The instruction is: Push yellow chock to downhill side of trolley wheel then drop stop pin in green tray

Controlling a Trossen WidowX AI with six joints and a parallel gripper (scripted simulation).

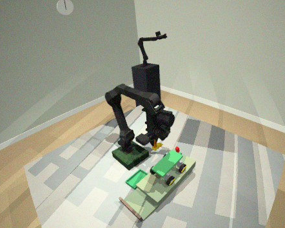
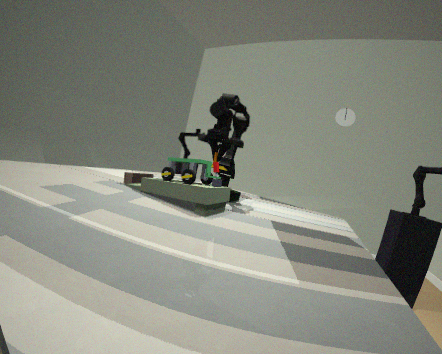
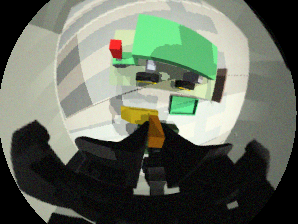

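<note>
Right now the red-headed stop pin is 11 cm ahead of my gripper tip, 7 cm to the left of it and 4 cm below it. The rest, counted from my gripper tip: yellow chock 2 cm to the left, 1 cm below; then ramp 12 cm ahead, 4 cm to the right, 12 cm below; then green-topped trolley 12 cm ahead, 3 cm to the right, 6 cm below.
</note>
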